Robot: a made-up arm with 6 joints.
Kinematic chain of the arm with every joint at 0, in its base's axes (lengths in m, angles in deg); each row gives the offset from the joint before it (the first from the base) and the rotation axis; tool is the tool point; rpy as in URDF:
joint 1: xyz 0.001 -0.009 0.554 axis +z
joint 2: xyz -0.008 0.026 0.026 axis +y
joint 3: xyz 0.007 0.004 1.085 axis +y
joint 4: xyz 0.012 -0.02 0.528 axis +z
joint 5: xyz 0 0.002 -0.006 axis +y
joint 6: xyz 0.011 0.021 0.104 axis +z
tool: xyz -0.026 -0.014 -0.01 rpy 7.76 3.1 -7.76
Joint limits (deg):
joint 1: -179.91..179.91
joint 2: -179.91..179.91
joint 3: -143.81..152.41
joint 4: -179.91..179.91
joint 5: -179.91..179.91
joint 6: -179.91..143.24
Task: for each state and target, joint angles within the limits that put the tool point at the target. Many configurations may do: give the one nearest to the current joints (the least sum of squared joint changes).
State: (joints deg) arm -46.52 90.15 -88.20 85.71 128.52 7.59
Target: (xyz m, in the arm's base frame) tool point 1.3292 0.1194 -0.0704
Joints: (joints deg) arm 1.28 128.21 -44.21 77.86 117.20 7.49
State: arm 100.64 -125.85 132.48 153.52 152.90 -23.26
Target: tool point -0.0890 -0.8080 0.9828
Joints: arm 85.12 -87.62 133.84 152.33 149.29 -22.90
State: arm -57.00 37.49 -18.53 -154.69 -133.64 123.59
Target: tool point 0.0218 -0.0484 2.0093
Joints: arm -67.98 16.58 -62.17 -175.97 -147.95 128.35
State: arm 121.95 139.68 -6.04 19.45 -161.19 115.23
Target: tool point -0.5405 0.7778 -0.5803
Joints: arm 124.75 145.66 -13.86 19.15 -165.56 115.12
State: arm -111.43 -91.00 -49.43 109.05 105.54 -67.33
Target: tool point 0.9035 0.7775 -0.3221
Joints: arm -134.67 -112.85 -40.53 106.69 100.13 -65.87
